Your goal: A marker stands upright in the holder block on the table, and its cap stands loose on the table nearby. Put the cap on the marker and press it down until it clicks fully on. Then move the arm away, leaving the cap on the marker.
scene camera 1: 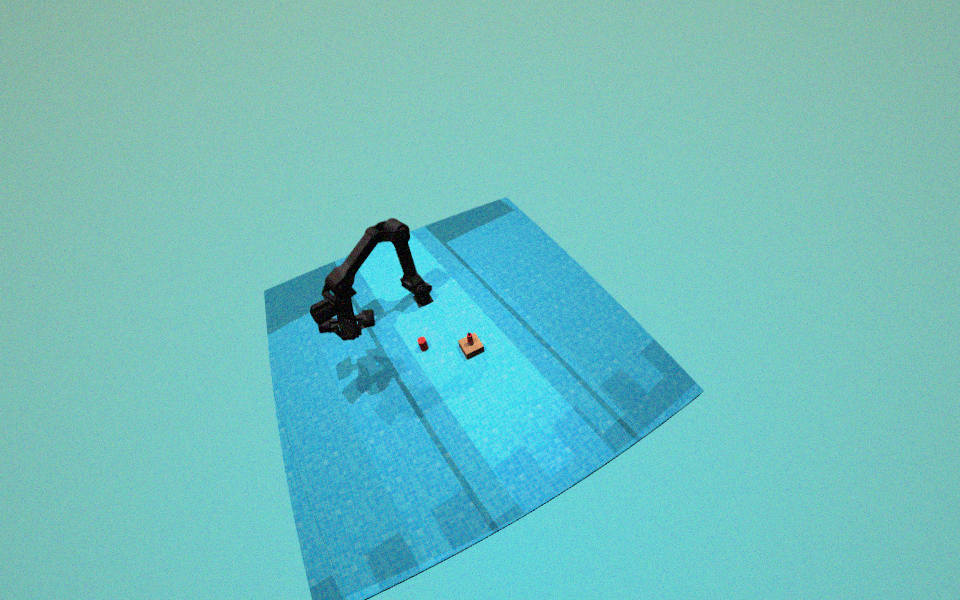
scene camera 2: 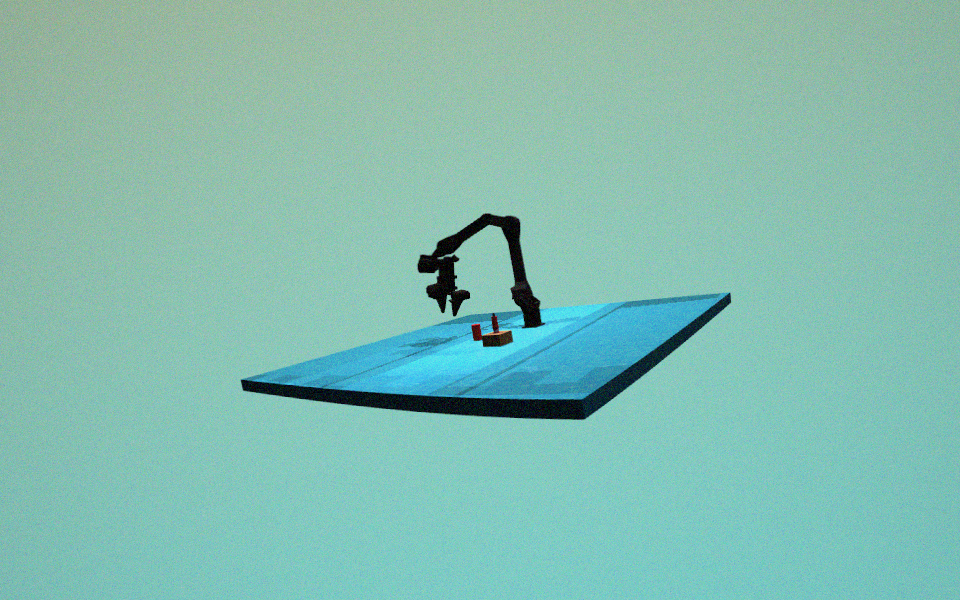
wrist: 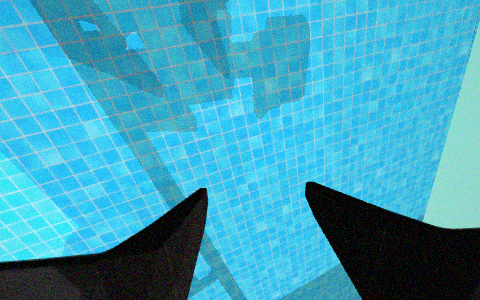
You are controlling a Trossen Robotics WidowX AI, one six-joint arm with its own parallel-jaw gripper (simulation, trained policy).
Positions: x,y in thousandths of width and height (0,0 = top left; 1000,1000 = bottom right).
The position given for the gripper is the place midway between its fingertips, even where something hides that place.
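Scene camera 1 shows the gripper (scene camera 1: 364,559). Scene camera 2 has the gripper (scene camera 2: 467,524) too, and the wrist view also shows the gripper (wrist: 534,638).
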